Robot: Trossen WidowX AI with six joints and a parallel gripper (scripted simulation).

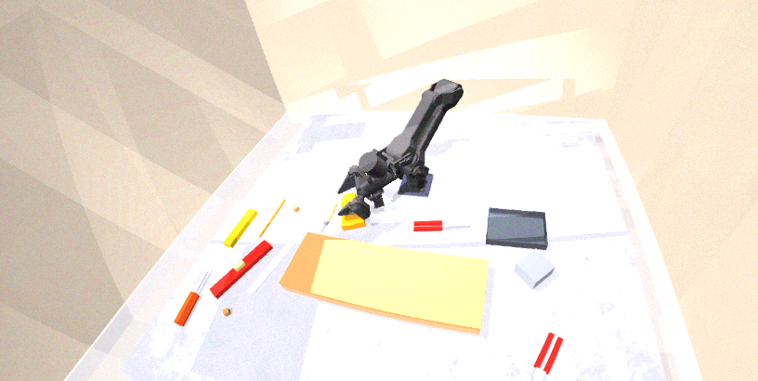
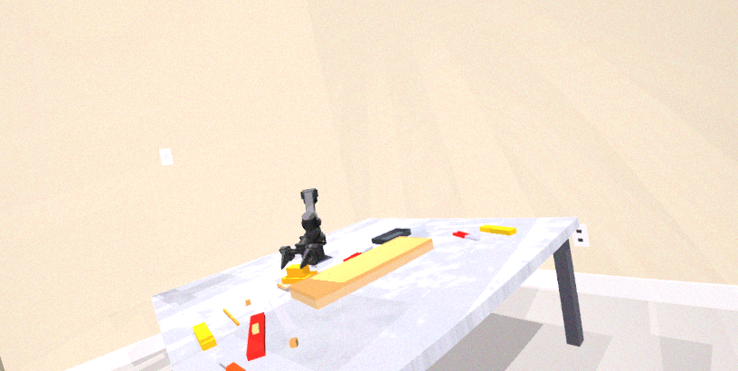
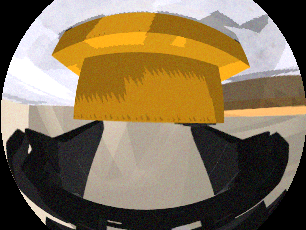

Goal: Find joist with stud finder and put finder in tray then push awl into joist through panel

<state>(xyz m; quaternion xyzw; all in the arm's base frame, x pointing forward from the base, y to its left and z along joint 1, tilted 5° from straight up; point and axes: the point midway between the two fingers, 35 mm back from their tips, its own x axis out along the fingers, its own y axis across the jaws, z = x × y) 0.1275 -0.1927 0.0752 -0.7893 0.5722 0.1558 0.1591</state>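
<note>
The stud finder lies 40 mm to the left of my gripper tip and 20 mm below it. From my gripper tip the other things lie so: square light (20 mm ahead, 40 mm to the left); thin orange stick (20 mm ahead, 260 mm to the right, 60 mm below); awl (20 mm ahead, 50 mm to the right, 50 mm below).
</note>
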